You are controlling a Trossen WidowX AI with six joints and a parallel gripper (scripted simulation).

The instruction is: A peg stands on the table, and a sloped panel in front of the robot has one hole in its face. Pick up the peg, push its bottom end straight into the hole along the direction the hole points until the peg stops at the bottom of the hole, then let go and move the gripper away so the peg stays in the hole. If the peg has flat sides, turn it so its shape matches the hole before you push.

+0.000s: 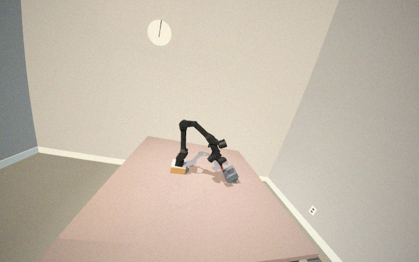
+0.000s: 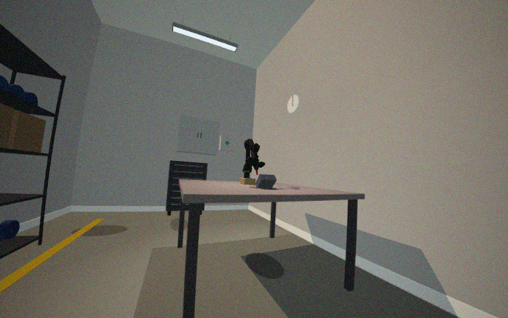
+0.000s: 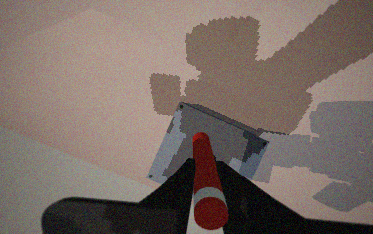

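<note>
Now: gripper tip 12 cm short of the grey sloped panel, 9 cm above it and 3 cm to the right of it. Round my gripper tip: red peg (1 cm behind, 1 cm above).
</note>
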